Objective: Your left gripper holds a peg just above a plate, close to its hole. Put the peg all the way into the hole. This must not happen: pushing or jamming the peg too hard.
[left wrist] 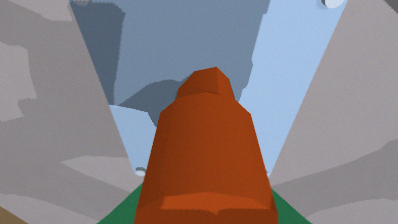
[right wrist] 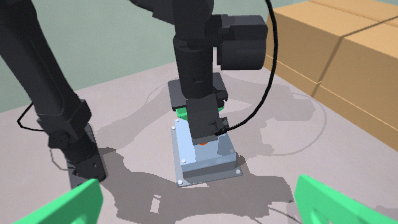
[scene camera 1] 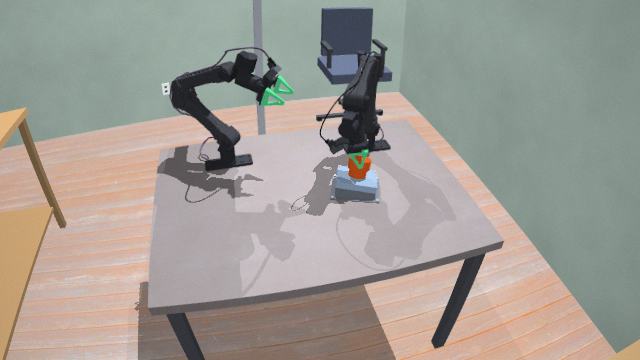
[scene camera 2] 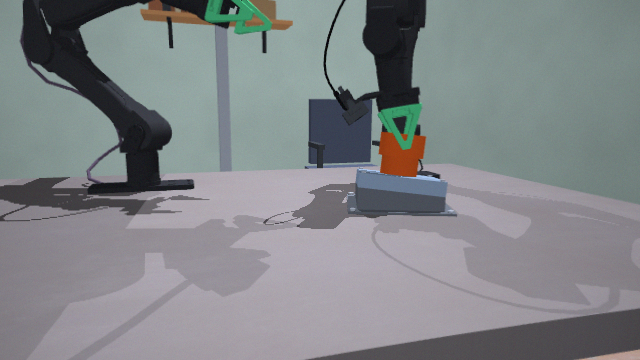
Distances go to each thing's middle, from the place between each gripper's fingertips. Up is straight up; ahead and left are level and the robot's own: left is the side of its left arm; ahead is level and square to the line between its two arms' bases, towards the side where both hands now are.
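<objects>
Left gripper (scene camera 2: 404, 149): 1 cm to the left of light blue plate (scene camera 2: 372, 179), 7 cm above it. Orange peg (scene camera 2: 395, 161): 2 cm below my left hand.
Right hand (scene camera 1: 288, 98): 240 mm above orange peg, 230 mm to the right of it, 140 mm short of it. Light blue plate: 290 mm below my right hand, 230 mm to the left of it, 140 mm ahead of it.
</objects>
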